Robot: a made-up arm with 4 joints.
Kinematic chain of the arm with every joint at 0, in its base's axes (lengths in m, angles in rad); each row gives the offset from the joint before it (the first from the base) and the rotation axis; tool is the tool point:
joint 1: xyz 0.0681 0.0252 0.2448 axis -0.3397 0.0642 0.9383
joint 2: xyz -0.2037 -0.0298 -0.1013 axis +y
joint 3: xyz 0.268 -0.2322 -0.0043 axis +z
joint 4: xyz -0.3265 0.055 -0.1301 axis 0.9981 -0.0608 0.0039
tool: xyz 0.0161 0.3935 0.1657
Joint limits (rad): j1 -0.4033..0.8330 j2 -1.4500..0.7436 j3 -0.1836..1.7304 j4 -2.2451..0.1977
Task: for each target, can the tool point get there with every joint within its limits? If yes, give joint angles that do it. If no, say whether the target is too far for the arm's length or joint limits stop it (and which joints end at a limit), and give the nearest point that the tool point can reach.
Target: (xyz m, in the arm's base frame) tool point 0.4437 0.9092 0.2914
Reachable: no: joint limits stop it (at a limit: joint 1, joint 3) | nearest point 0.1424 0.2934 0.1926 | short by 0.693 m
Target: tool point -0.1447 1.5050 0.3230
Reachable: no: too far | nearest point -0.1114 0.4149 -0.0010 | short by 1.138 m
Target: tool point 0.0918 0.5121 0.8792
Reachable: no: joint limits stop it (at a limit: joint 1, joint 3, joint 4) | nearest point -0.0425 0.2775 0.2814 | short by 0.656 m
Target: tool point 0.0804 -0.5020 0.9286
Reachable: no: joint limits stop it (at a limit: joint 1, joint 2) | nearest point 0.1295 -0.4309 0.5061 | short by 0.431 m
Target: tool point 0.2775 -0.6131 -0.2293
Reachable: yes | joints 0.5727 -0.2615 1.5024 -1.4270
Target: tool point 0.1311 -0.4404 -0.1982
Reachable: yes | joints -0.0120 -1.1363 1.3226 -1.0380
